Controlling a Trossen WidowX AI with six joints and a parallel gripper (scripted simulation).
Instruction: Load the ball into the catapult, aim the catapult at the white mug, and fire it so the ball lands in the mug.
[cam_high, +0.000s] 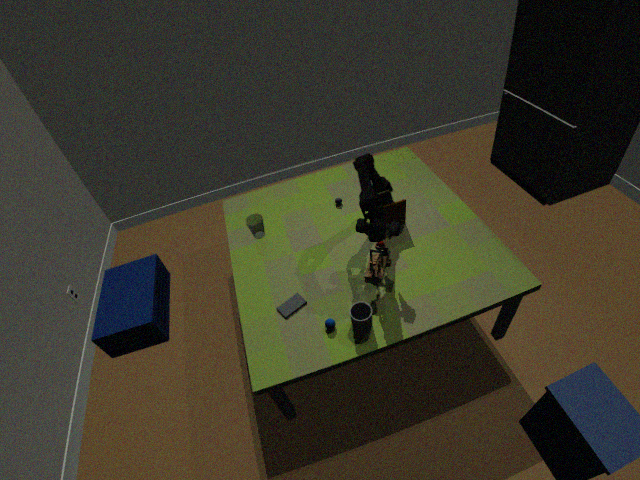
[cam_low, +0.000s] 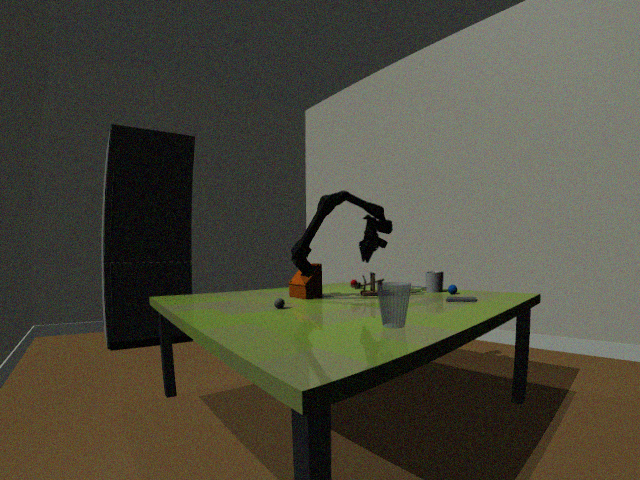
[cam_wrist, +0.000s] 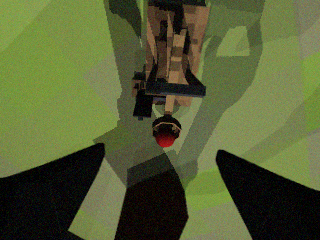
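The red ball lies 20 mm behind my gripper tip, 50 mm to the right of it and 100 mm below it. Round my gripper tip: mug (200 mm ahead, 300 mm to the left, 130 mm below); then wooden catapult (10 mm to the left, 110 mm below); then blue ball (320 mm ahead, 260 mm to the left, 140 mm below).
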